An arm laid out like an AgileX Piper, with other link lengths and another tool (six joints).
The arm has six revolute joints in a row. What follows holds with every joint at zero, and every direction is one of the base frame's.
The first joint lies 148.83 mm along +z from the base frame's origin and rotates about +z.
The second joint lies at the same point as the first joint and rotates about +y.
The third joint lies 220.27 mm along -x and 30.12 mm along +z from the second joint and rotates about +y.
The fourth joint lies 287.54 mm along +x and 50.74 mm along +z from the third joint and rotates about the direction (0.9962, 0, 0.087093).
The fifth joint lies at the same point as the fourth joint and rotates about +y.
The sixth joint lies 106.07 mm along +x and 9.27 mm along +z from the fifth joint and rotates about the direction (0.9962, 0, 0.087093).
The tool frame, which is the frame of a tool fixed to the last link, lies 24.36 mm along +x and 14 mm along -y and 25.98 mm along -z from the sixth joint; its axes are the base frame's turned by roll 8.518, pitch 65.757 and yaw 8.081 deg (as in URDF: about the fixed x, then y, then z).
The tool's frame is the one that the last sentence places.
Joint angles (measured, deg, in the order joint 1, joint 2, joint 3, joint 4, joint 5, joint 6), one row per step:
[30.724, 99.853, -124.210, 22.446, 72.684, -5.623]
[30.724, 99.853, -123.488, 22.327, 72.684, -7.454]
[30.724, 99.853, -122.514, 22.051, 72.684, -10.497]
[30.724, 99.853, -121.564, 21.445, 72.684, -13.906]
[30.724, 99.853, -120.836, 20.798, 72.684, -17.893]
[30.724, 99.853, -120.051, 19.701, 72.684, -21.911]
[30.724, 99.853, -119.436, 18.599, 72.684, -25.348]
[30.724, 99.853, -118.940, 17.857, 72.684, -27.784]
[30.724, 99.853, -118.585, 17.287, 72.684, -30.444]
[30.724, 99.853, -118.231, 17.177, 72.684, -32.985]
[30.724, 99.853, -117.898, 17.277, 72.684, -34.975]
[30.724, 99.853, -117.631, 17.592, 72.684, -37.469]
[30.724, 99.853, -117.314, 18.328, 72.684, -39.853]
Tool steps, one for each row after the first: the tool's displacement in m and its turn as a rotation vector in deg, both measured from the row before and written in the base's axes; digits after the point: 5 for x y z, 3 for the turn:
[0.00169, -0.00028, -0.00393, -1.201, -0.649, 1.092]
[0.00266, -0.00072, -0.00530, -1.923, -1.287, 1.814]
[0.00320, -0.00139, -0.00525, -2.295, -1.662, 1.949]
[0.00333, -0.00163, -0.00388, -2.438, -2.198, 2.368]
[0.00391, -0.00239, -0.00424, -2.836, -2.317, 2.256]
[0.00346, -0.00232, -0.00324, -2.542, -2.048, 1.918]
[0.00240, -0.00153, -0.00255, -1.813, -1.347, 1.408]
[0.00220, -0.00123, -0.00161, -1.703, -1.491, 1.662]
[0.00155, -0.00030, -0.00149, -1.292, -1.192, 1.778]
[0.00100, 0.00017, -0.00144, -0.886, -0.794, 1.474]
[0.00095, 0.00057, -0.00089, -0.870, -1.037, 1.926]
[0.00039, 0.00143, -0.00111, -0.498, -0.744, 2.009]

